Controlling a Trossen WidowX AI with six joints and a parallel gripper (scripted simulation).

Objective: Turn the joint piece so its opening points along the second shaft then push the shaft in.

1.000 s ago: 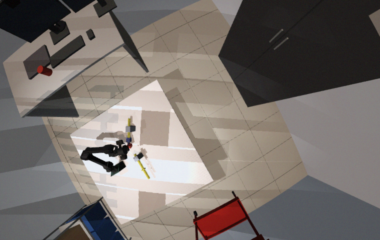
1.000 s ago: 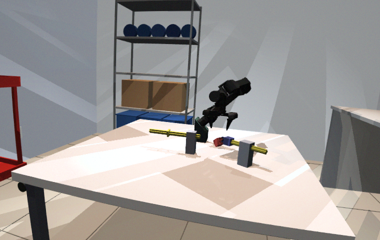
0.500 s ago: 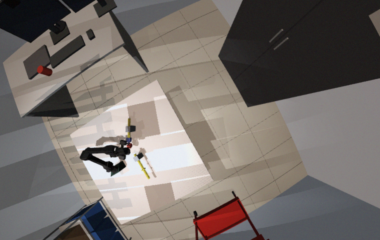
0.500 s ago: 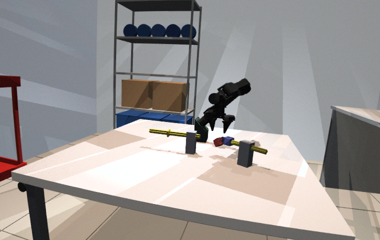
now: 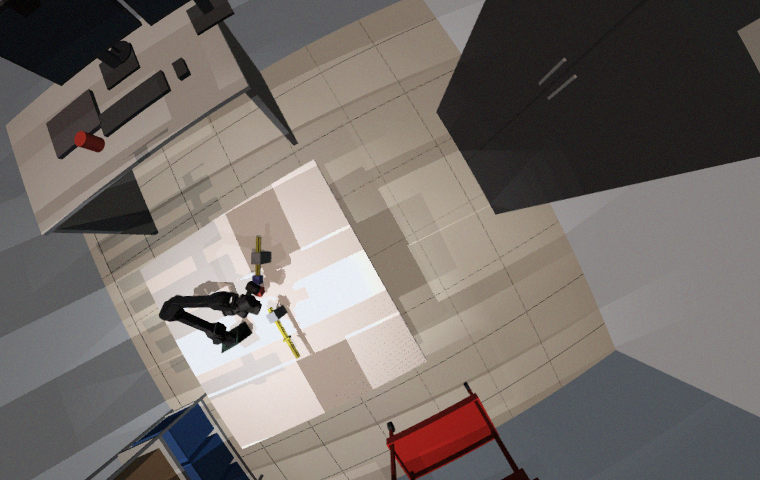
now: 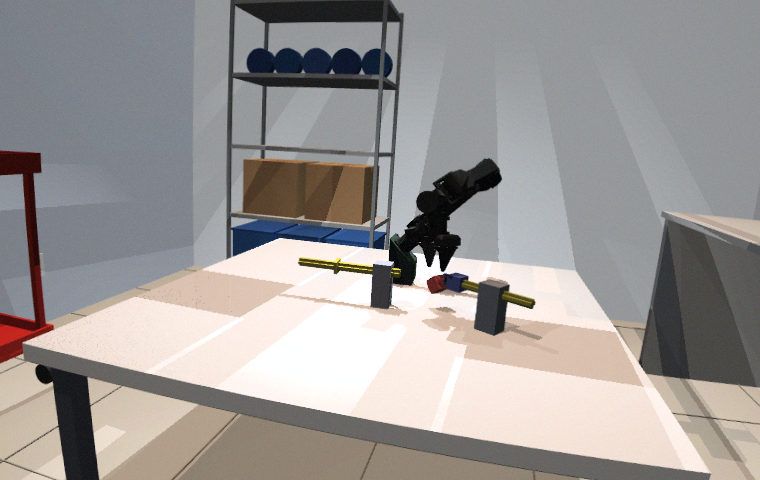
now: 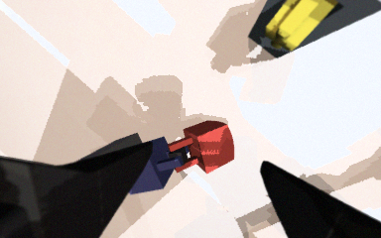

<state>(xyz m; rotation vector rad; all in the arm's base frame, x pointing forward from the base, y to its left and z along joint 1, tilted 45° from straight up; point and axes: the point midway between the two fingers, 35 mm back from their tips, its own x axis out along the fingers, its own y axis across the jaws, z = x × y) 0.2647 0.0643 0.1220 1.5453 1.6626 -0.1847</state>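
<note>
Now: gripper tip 4 cm above the red joint piece and 1 cm to the right of it.
</note>
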